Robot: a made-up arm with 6 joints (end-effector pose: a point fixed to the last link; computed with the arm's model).
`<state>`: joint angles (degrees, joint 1 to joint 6).
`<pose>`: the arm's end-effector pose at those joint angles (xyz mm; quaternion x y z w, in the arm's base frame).
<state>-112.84 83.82 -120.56 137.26 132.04 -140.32</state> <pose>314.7 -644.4 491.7 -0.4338 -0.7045 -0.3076 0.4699</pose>
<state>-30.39 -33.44 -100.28 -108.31 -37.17 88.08</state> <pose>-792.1 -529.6 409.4 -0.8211 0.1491 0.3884 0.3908</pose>
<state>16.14 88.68 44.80 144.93 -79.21 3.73</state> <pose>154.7 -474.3 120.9 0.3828 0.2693 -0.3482 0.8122</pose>
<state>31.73 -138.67 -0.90 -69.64 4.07 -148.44</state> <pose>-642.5 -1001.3 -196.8 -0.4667 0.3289 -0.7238 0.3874</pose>
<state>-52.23 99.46 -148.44 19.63 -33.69 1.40</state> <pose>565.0 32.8 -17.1 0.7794 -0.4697 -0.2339 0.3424</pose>
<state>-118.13 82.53 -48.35 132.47 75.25 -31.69</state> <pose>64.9 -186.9 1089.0 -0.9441 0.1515 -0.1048 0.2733</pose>
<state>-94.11 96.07 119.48 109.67 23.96 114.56</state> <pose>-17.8 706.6 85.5 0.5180 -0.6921 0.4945 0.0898</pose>
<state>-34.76 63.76 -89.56 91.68 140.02 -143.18</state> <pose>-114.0 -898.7 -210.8 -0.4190 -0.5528 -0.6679 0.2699</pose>
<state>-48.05 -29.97 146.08 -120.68 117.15 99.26</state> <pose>-119.5 -168.7 -588.6 -0.2894 -0.1357 0.7722 0.5491</pose>
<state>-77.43 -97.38 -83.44 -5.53 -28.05 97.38</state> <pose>-744.0 643.3 496.4 -0.4594 0.5146 -0.2564 0.6771</pose>
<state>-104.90 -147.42 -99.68 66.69 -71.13 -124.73</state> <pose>-19.8 650.4 -52.3 -0.3024 0.6310 0.0075 0.7144</pose>
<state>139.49 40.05 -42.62 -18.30 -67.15 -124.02</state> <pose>151.7 824.2 66.1 -0.5018 -0.6118 0.0366 0.6103</pose>
